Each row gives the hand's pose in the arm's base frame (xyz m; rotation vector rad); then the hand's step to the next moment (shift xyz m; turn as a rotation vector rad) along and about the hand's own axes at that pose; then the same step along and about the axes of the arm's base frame.
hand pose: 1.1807 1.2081 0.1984 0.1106 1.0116 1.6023
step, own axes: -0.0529 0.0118 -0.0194 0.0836 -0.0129 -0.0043
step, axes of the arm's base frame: -0.0032 -0.0543 0.0189 -0.0192 0.0672 -0.0478
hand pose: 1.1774 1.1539 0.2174 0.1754 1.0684 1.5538
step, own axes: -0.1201 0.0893 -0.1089 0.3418 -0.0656 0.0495
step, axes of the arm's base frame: -0.0957 -0.1495 0.0525 -0.0267 0.3086 -0.1662
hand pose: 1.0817 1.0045 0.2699 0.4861 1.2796 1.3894
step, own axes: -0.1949 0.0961 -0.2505 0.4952 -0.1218 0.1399
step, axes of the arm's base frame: -0.2000 -0.2540 0.0737 0.0312 0.4691 -0.2420
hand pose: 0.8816 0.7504 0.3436 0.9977 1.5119 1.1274
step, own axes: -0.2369 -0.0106 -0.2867 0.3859 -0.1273 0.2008
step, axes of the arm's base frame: -0.2341 -0.2800 0.0721 0.1121 0.3743 -0.2297
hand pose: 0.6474 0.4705 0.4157 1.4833 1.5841 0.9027
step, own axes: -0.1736 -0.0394 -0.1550 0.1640 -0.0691 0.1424
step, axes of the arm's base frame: -0.1518 -0.1747 0.0465 0.0918 0.1576 -0.1367
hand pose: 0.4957 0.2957 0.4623 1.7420 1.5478 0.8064
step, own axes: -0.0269 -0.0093 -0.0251 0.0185 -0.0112 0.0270
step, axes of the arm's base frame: -0.0285 -0.0241 0.0068 0.0172 0.0172 -0.0246
